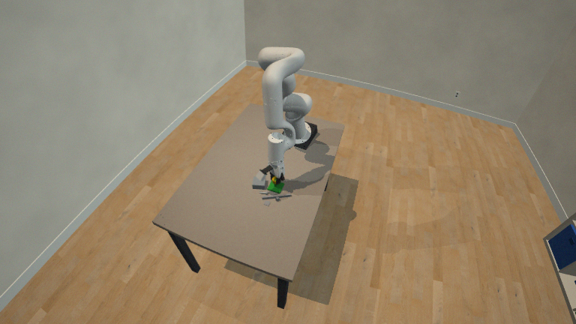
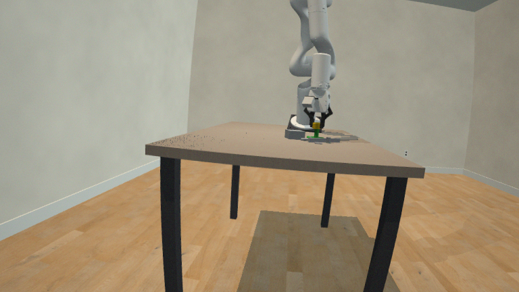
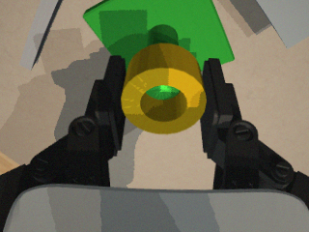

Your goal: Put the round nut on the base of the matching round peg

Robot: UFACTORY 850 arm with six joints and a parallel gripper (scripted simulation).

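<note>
Right now the grey block is 3 cm ahead of my hand, 10 cm to the right of it and 6 cm below it.
</note>
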